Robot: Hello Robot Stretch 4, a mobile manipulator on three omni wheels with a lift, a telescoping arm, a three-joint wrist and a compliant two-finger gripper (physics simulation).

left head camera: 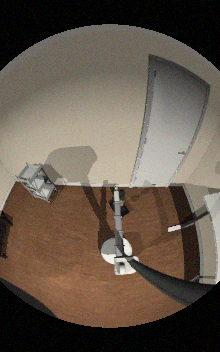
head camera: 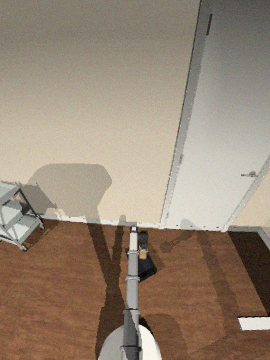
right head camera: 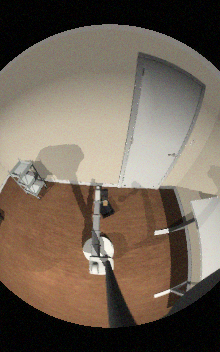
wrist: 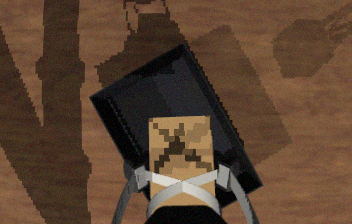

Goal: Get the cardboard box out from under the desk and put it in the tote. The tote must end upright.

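The tan cardboard box is between the two fingers of my gripper, which is shut on it. The black tote stands upright on the floor, open side up and turned at an angle. In the wrist view the box overlaps the tote's near part and hides its near corner. I cannot tell whether the box's bottom is above or below the rim. The white desk is at the right, away from the tote.
A grey shelf cart stands at the left by the wall. A closed door is beyond the tote to the right. The desk's white foot lies on the floor at the right.
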